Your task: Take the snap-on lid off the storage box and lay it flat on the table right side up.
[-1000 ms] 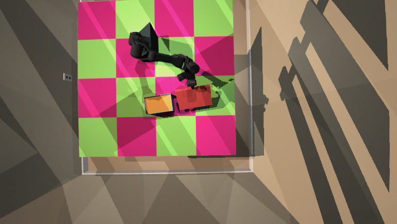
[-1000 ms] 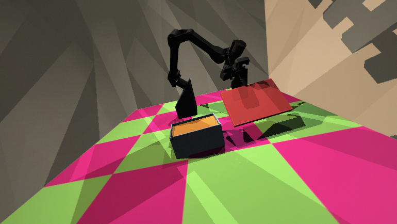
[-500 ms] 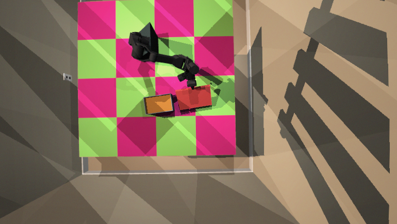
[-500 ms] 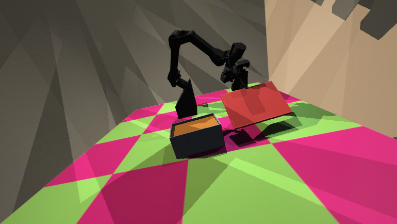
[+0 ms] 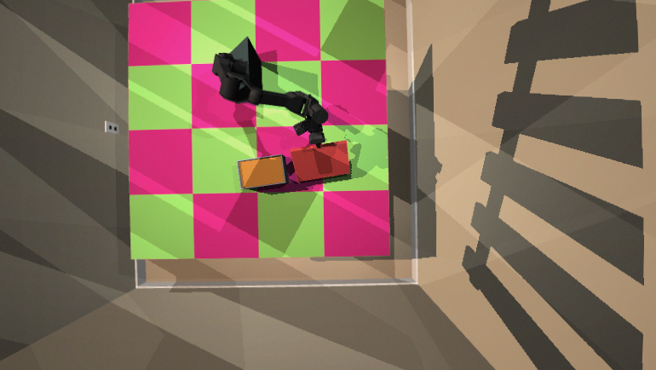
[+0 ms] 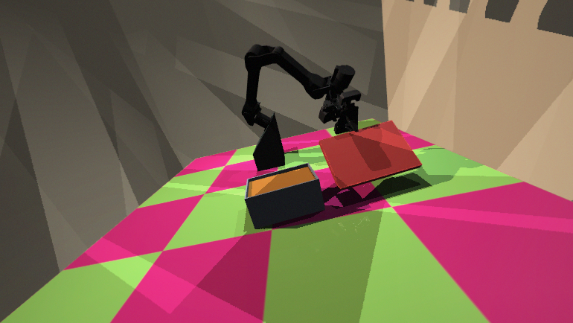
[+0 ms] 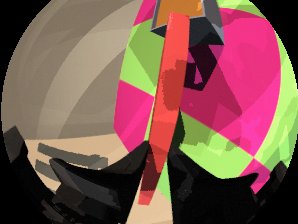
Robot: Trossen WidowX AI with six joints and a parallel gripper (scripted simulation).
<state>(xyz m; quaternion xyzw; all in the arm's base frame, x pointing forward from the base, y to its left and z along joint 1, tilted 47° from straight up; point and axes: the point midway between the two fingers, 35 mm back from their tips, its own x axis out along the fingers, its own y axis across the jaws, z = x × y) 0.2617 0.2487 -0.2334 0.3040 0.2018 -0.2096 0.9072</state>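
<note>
The red lid lies 6 cm ahead of my gripper tip, 2 cm to the left of it and 5 cm below it. Also, from my gripper tip: storage box: 13 cm ahead, 25 cm to the right, 11 cm below.
</note>
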